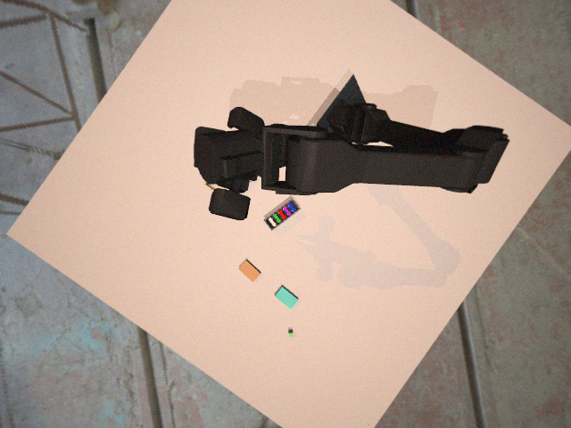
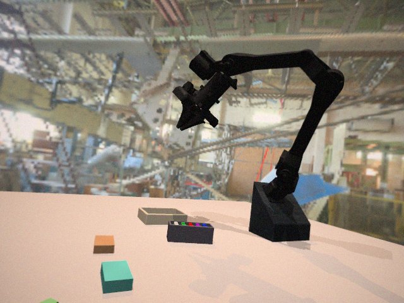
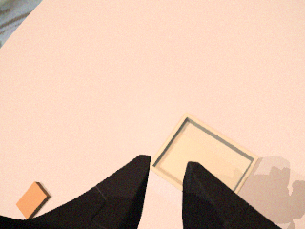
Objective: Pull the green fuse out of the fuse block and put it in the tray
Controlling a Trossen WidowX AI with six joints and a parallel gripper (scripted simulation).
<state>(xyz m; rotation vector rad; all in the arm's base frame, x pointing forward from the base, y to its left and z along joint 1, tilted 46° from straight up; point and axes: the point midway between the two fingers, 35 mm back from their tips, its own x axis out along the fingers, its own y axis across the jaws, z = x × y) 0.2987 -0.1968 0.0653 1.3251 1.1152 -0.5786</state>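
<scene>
The green fuse is 1 cm ahead of my gripper tip, 14 cm to the left of it and 27 cm below it. Also, from my gripper tip: beige tray: 5 cm to the right, 29 cm below.
</scene>
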